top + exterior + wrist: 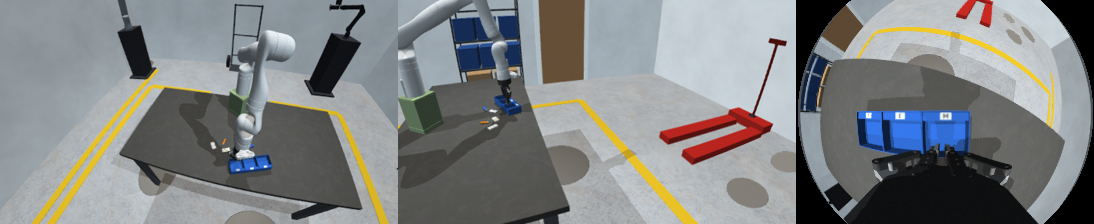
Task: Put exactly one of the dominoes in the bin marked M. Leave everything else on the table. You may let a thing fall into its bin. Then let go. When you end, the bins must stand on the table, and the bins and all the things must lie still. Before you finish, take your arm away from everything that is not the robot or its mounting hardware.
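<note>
Right now the blue three-compartment bin is 80 mm to the left of my hand and 50 mm below it. Round my hand: small orange piece (150 mm behind, 90 mm to the right, 70 mm below); small blue piece (140 mm behind, 90 mm to the left, 70 mm below); white domino (90 mm behind, 40 mm to the left, 70 mm below).
</note>
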